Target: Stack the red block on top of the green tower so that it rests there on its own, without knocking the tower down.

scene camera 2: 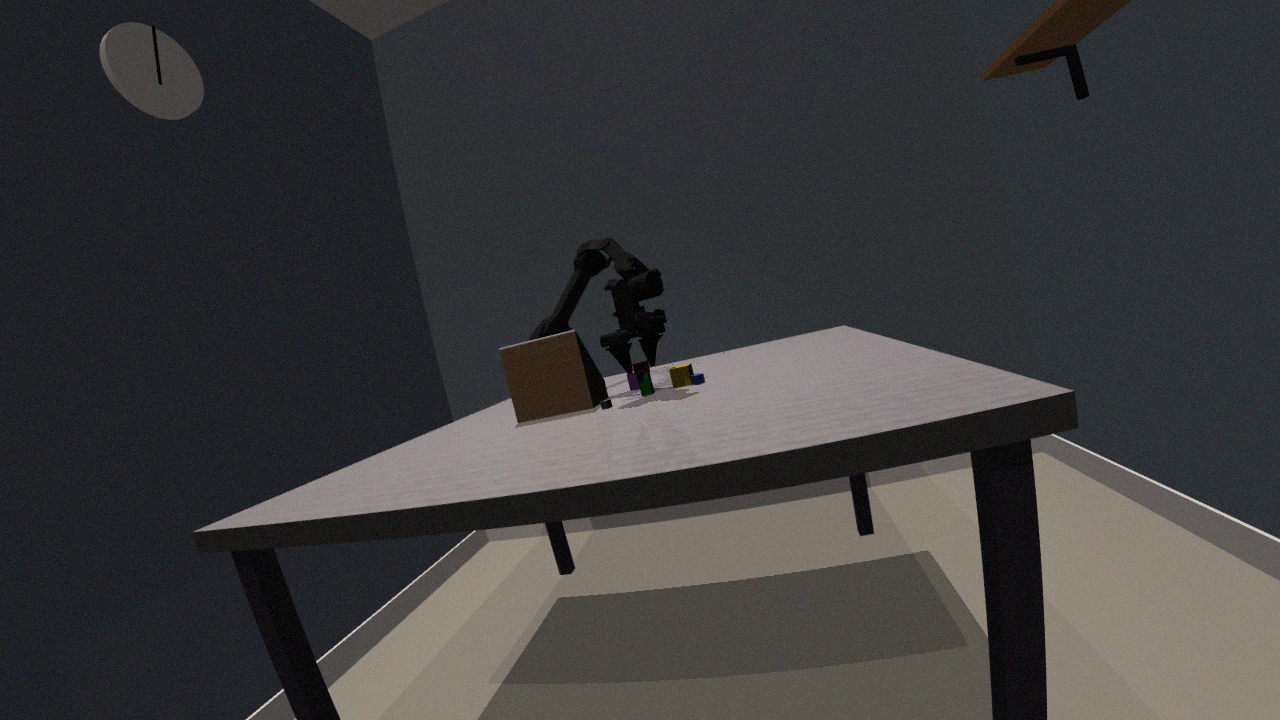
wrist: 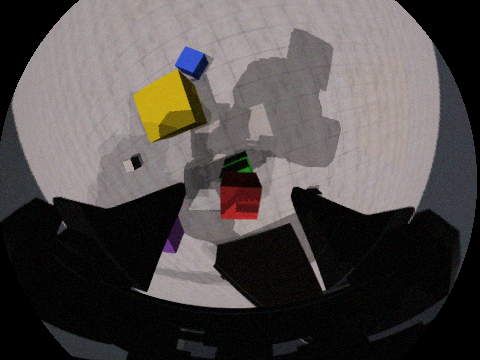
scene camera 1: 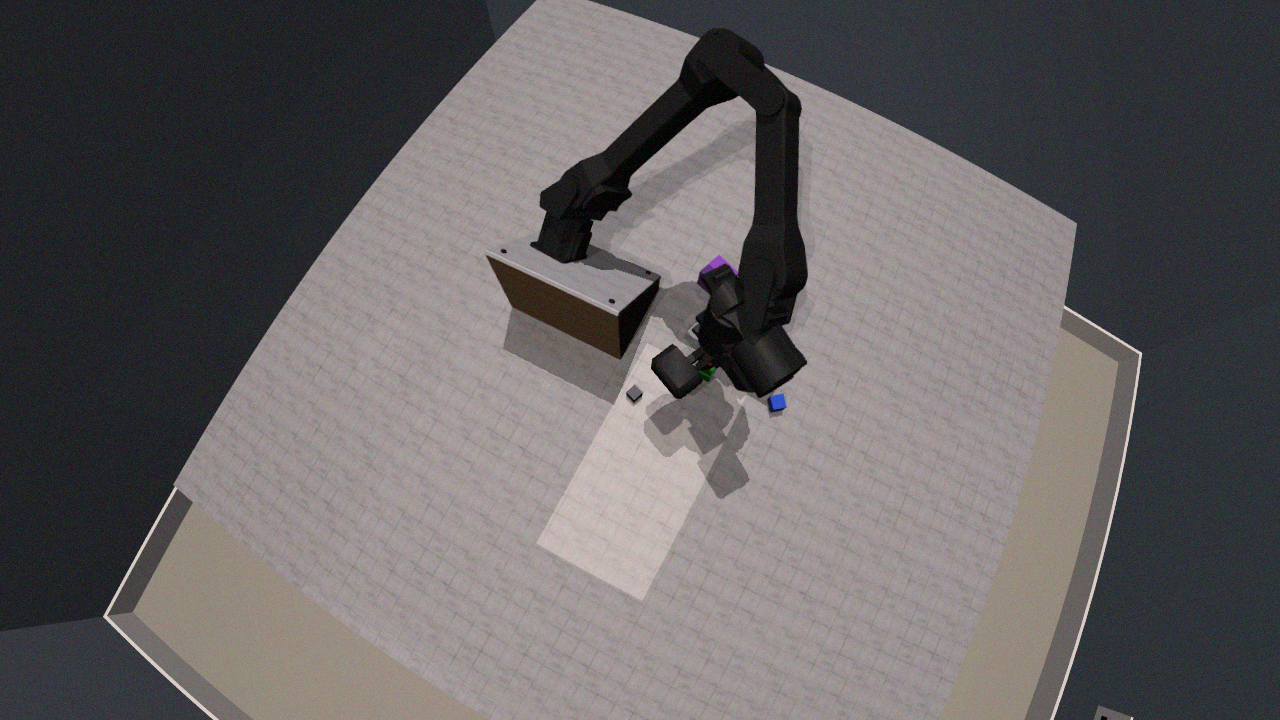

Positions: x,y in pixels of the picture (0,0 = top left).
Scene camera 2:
my gripper: 642,369
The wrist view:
my gripper: 239,190
small blue cube: 192,63
red block: 240,192
yellow cube: 169,106
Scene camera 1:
my gripper: 709,358
